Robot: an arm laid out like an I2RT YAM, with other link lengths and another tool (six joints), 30 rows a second.
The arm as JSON. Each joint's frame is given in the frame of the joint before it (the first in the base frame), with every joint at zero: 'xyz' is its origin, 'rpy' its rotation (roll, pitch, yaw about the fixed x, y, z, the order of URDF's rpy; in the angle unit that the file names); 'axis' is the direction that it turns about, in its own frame. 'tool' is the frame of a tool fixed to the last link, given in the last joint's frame.
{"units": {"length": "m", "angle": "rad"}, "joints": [
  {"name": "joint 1", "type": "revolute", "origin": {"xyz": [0.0, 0.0, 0.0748], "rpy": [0.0, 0.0, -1.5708]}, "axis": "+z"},
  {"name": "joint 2", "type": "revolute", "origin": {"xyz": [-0.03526, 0.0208, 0.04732], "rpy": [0.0, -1.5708, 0.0]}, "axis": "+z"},
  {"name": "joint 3", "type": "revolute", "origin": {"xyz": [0.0, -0.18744, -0.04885], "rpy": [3.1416, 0.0, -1.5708]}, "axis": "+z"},
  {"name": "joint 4", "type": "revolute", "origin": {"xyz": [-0.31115, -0.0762, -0.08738], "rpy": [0.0, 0.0, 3.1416]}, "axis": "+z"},
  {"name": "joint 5", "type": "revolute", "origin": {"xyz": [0.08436, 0.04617, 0.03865], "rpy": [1.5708, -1.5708, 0.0]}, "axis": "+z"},
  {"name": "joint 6", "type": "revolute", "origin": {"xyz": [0.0, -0.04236, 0.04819], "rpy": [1.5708, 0.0, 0.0]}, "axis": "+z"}
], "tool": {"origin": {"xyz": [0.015, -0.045, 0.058], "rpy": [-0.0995, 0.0, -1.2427]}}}
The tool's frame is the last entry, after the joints.
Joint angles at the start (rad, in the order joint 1, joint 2, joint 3, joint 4, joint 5, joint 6):
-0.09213, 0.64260, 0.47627, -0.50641, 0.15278, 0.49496
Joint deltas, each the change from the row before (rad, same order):
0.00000, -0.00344, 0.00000, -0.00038, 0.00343, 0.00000
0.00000, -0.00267, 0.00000, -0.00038, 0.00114, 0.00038
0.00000, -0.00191, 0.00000, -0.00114, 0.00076, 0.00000
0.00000, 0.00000, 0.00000, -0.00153, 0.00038, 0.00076
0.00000, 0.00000, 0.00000, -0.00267, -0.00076, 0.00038
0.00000, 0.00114, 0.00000, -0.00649, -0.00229, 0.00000
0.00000, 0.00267, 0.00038, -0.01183, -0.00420, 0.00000
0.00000, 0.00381, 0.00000, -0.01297, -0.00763, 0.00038
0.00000, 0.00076, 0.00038, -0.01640, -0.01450, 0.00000
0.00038, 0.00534, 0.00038, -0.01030, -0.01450, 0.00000
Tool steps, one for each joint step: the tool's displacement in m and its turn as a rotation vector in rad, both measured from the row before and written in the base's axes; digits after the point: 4 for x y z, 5 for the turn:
-0.0004, -0.0003, 0.0012, -0.00241, -0.00285, -0.00269
-0.0002, -0.0001, 0.0008, -0.00063, -0.00230, -0.00113
-0.0002, -0.0001, 0.0005, -0.00054, -0.00072, -0.00060
-0.0002, 0.0000, -0.0002, 0.00048, 0.00137, -0.00076
-0.0002, 0.0001, -0.0005, 0.00100, 0.00253, 0.00036
-0.0004, 0.0003, -0.0015, 0.00213, 0.00747, 0.00179
-0.0007, 0.0005, -0.0027, 0.00395, 0.01382, 0.00325
-0.0007, 0.0008, -0.0035, 0.00672, 0.01617, 0.00559
-0.0008, 0.0015, -0.0031, 0.01104, 0.01583, 0.01092
-0.0001, 0.0015, -0.0036, 0.01107, 0.01430, 0.01115

